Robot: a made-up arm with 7 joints.
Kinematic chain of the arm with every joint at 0, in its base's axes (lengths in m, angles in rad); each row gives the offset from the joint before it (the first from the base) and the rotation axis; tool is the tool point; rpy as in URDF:
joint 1: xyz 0 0 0.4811 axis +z
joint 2: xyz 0 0 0 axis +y
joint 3: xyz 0 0 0.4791 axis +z
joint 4: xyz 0.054 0 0 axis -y
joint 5: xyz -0.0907 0 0.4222 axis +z
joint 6: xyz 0 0 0 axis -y
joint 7: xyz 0.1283 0 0 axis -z
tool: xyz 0 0 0 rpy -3.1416 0 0
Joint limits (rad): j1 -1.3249..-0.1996 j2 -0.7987..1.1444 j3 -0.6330..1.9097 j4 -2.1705..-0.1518 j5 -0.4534..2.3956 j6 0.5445..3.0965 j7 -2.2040..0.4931
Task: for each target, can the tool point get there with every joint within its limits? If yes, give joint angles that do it. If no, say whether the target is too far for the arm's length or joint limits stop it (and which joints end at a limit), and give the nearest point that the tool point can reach.
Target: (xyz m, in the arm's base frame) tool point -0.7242 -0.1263 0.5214
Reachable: no: joint limits stop it (at a limit: joint 1, joint 2, joint 3, joint 4) | nearest point -0.3467 -0.1000 0.8757 | short by 0.518 m
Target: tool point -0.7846 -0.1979 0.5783
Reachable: no: joint limits stop it (at a limit: joint 1, joint 2, joint 3, joint 4) | nearest point -0.3559 -0.1137 0.8891 | short by 0.536 m
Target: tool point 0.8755 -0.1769 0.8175
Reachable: yes | joints -0.4440 0.9430 1.1018 -0.7949 1.2582 2.7626 -0.2484
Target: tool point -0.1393 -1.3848 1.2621
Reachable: no: too far | nearest point 0.0116 -0.8847 0.9947 | short by 0.587 m
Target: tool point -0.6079 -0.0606 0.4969
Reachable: no: joint limits stop it (at a limit: joint 1, joint 2, joint 3, joint 4, joint 6) | nearest point -0.3310 -0.0871 0.8615 | short by 0.459 m
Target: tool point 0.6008 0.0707 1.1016
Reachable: yes | joints -0.6746 0.1316 1.0434 -1.4974 0.8727 2.4725 -1.5417
